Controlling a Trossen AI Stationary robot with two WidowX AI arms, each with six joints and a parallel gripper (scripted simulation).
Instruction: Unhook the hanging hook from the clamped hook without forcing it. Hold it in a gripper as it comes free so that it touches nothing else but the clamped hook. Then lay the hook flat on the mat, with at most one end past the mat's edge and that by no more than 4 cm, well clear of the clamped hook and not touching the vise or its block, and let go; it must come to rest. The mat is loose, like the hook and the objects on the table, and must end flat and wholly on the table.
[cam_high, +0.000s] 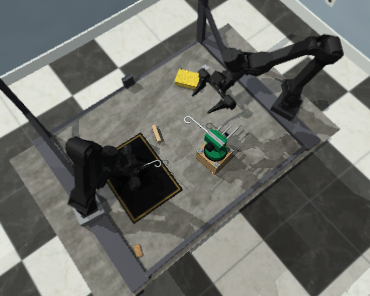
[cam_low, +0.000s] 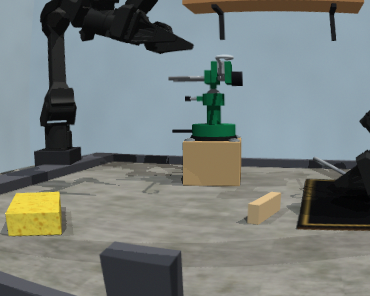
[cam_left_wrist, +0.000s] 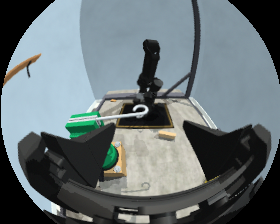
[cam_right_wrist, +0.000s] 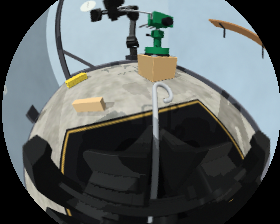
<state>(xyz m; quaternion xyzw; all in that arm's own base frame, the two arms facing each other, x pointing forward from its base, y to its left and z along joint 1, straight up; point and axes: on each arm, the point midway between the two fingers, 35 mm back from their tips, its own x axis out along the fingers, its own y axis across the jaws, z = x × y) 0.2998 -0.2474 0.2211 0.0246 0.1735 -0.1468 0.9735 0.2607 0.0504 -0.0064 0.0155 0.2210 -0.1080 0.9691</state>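
My right gripper is now 4 cm above the black mat, 3 cm to the left of it and 1 cm short of it. Round my right hand: small wooden block (12 cm to the left, 12 cm behind, 3 cm below).
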